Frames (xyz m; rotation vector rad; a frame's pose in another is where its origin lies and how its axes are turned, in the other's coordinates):
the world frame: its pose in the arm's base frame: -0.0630 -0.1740 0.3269 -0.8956 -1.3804 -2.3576
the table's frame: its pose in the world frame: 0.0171 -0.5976 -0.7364 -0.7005 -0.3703 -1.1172
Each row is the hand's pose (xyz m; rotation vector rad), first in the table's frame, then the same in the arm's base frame.
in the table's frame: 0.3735 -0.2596 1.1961 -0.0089 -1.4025 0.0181
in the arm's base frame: 0.0357 0.2669 0.4195 1.5325 -0.2500 1.1848
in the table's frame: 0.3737 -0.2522 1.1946 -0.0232 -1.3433 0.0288
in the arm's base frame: 0.0296 0.2642 0.4230 1.4927 -0.2251 1.2399
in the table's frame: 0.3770 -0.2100 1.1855 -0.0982 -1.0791 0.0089
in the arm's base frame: -0.0064 0.2502 0.4427 1.2600 -0.1104 1.4268
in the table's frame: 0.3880 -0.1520 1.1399 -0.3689 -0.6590 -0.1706
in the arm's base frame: -0.0774 0.2274 0.4442 0.6947 -0.0515 1.5758
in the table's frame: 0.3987 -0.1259 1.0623 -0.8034 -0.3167 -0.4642
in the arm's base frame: -0.1442 0.2061 0.4008 0.0448 -0.2007 1.4946
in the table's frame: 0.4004 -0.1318 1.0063 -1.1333 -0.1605 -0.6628
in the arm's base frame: -0.1726 0.1936 0.3537 -0.3325 -0.3856 1.3445
